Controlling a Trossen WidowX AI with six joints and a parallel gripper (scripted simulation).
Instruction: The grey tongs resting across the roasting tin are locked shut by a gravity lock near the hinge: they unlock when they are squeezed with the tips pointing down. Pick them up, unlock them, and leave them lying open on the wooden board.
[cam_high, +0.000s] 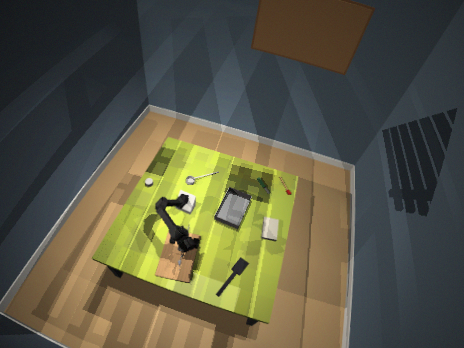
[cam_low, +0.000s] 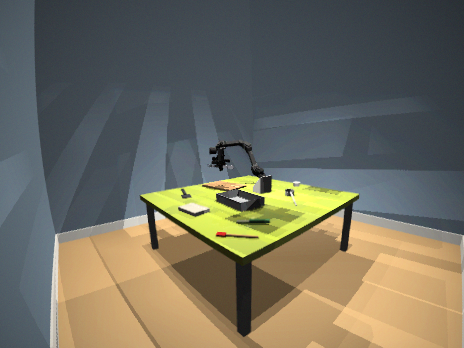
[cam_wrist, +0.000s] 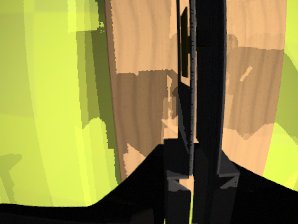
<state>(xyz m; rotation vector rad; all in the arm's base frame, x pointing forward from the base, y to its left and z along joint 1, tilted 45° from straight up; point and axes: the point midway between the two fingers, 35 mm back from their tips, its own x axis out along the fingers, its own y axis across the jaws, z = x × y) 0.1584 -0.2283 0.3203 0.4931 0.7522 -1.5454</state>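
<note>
Right now my gripper tip is 150 mm above the wooden board, 40 mm past it and 20 mm to the left of it. The rest, counted from my gripper tip: roasting tin: 480 mm to the left, 230 mm ahead, 130 mm below; then yellow piece: 50 mm to the right, 40 mm above, 10 mm ahead; then black spatula: 370 mm ahead, 150 mm below, 40 mm to the right.
</note>
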